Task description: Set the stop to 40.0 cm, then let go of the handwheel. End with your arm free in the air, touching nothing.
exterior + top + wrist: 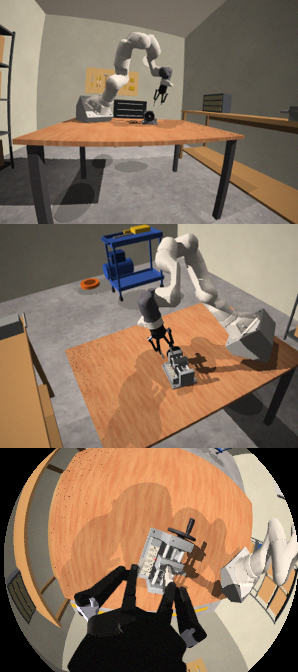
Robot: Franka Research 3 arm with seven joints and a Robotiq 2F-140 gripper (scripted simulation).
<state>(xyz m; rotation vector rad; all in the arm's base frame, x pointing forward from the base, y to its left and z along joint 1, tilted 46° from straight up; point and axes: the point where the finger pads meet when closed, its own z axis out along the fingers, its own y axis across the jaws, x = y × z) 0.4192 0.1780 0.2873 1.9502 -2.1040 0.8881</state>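
Right now the handwheel is 100 mm behind my hand, 90 mm to the right of it and 90 mm below it.
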